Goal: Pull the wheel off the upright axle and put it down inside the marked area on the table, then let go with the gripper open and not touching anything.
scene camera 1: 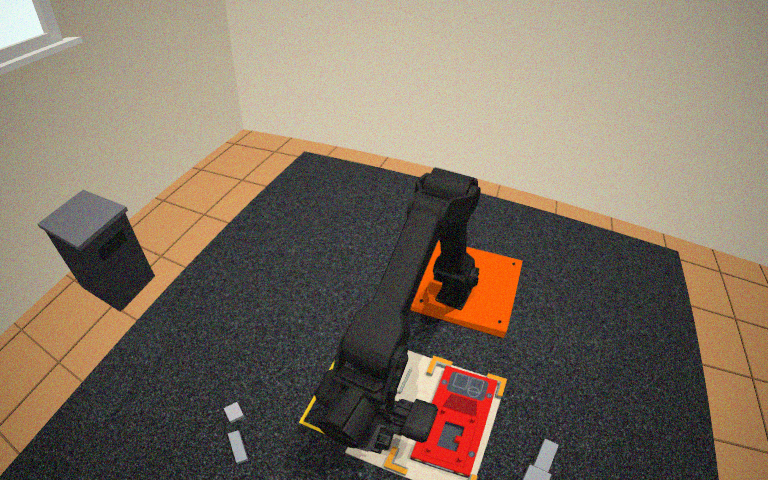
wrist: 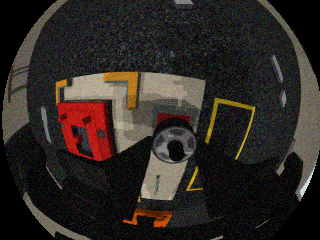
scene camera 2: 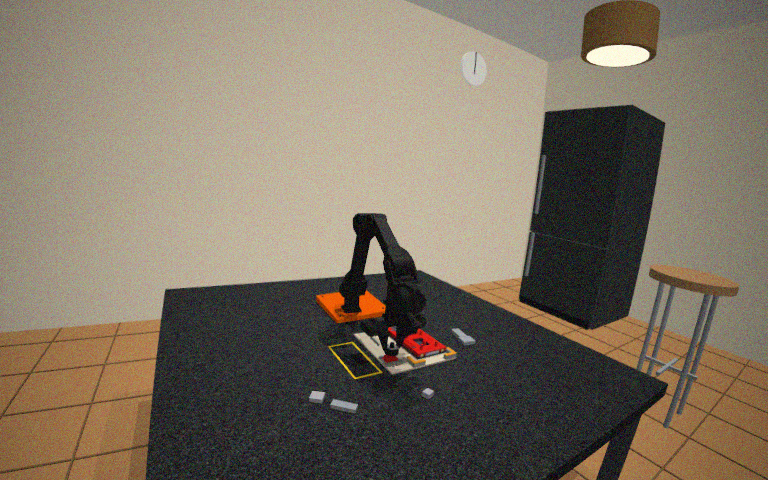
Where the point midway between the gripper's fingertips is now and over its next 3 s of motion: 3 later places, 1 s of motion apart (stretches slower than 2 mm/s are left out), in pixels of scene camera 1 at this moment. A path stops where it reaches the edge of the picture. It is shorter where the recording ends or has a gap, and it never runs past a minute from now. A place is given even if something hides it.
My gripper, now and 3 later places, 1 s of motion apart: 376,423; 376,419; 376,417; 373,402
